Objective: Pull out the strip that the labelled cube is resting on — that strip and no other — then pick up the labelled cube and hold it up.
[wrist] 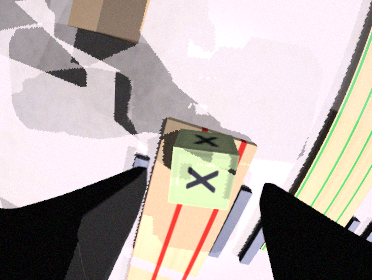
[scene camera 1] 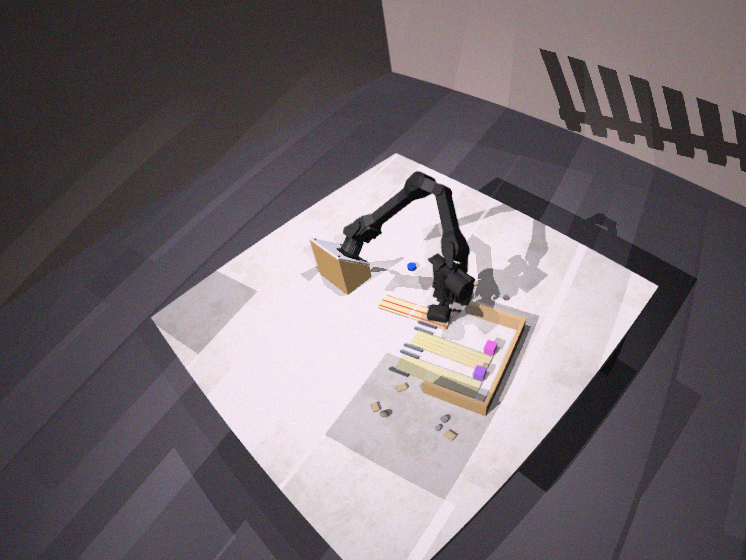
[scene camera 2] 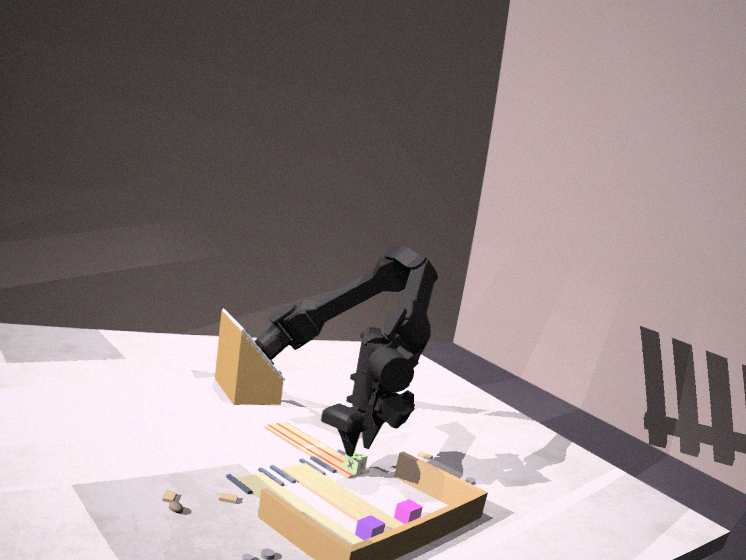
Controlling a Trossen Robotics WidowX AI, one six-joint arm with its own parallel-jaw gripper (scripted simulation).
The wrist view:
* my gripper
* labelled cube
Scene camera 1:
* my gripper
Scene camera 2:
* my gripper
